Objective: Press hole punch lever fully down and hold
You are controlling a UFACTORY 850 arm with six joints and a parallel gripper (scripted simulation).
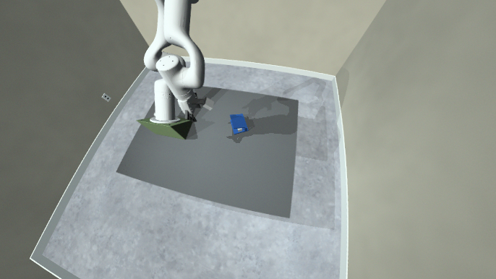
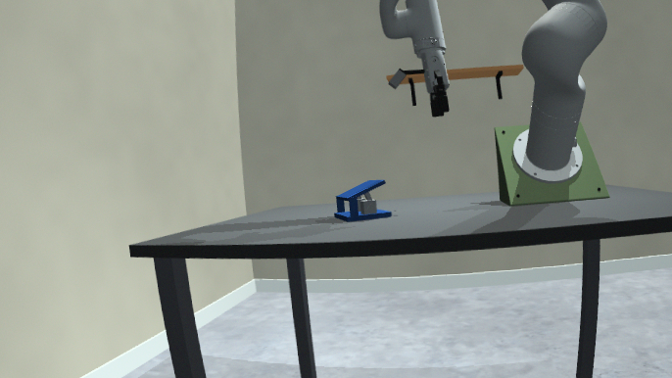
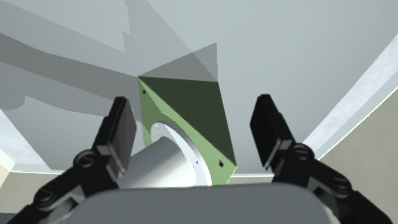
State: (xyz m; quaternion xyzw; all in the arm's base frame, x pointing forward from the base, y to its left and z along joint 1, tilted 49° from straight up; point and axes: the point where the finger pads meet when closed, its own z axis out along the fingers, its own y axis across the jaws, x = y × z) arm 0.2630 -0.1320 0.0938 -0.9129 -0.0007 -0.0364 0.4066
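Now: hand 210 mm short of the hole punch lever, 190 mm above it and 80 mm to the right of it. The rest, counted from my hand: blue hole punch (220 mm ahead, 210 mm below, 80 mm to the left).
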